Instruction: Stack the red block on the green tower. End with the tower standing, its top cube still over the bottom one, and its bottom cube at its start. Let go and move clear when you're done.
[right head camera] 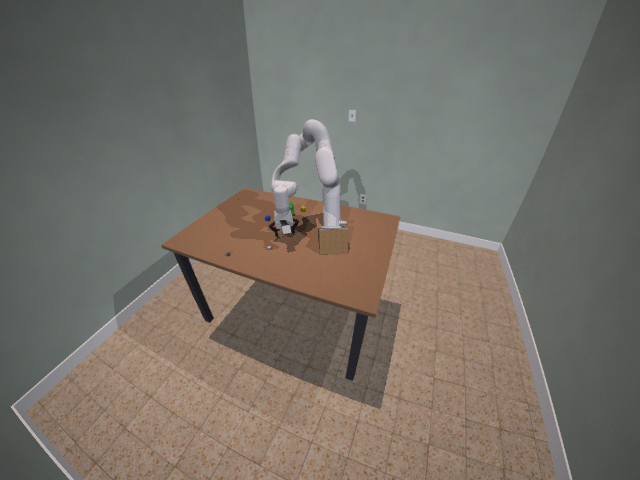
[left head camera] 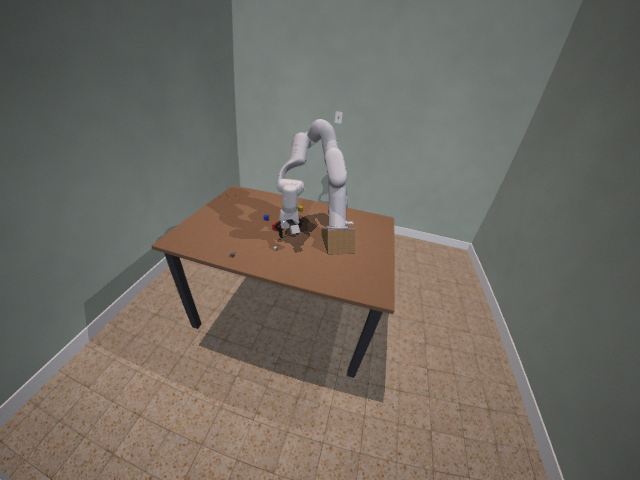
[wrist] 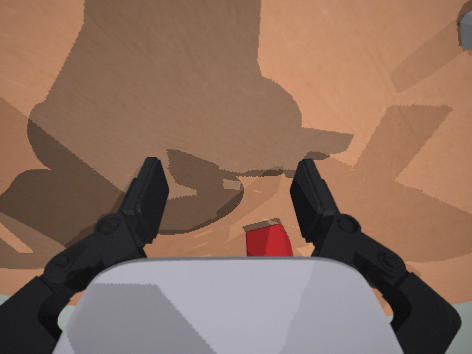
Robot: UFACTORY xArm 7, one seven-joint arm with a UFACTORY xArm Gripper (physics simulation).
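Seen in the pictures: gripper, between the fingertips: (right head camera: 285, 235) (left head camera: 288, 235) (wrist: 230, 174); arm's base, origin of its link: (right head camera: 332, 228) (left head camera: 337, 228).
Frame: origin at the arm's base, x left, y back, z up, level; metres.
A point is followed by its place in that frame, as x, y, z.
Note:
The red block (left head camera: 275, 226) (right head camera: 274, 226) @(0.071, -0.337, -0.042) (wrist: 267, 241) @(0.062, -0.330, -0.060) sits on the table. In the wrist view its lower part is hidden behind the gripper's body, and it lies right of the middle between the fingers' lines. My gripper (wrist: 230, 174) @(0.094, -0.250, -0.067) is open and empty, low over the table beside the red block; in the head views its fingers partly cover the block. The green tower (right head camera: 292, 209) @(-0.144, -0.341, -0.036) stands upright behind the gripper in the right head view, partly hidden by the arm. The tower does not show in the left head view or the wrist view.
A blue cube (left head camera: 266, 217) @(-0.009, -0.445, -0.056) (right head camera: 267, 218) @(-0.007, -0.445, -0.057) lies behind the red block. A yellow cube (left head camera: 300, 208) @(-0.212, -0.301, -0.056) (right head camera: 303, 209) @(-0.213, -0.297, -0.060) lies near the tower. A light grey piece (left head camera: 275, 248) @(0.235, -0.264, -0.065) (right head camera: 269, 247) @(0.230, -0.265, -0.064) and a dark piece (left head camera: 232, 254) @(0.372, -0.434, -0.063) (right head camera: 227, 253) @(0.372, -0.438, -0.063) lie towards the front. A tan panel (left head camera: 341, 241) @(0.088, 0.047, -0.019) (right head camera: 333, 241) @(0.088, 0.046, -0.019) stands before the arm's base.

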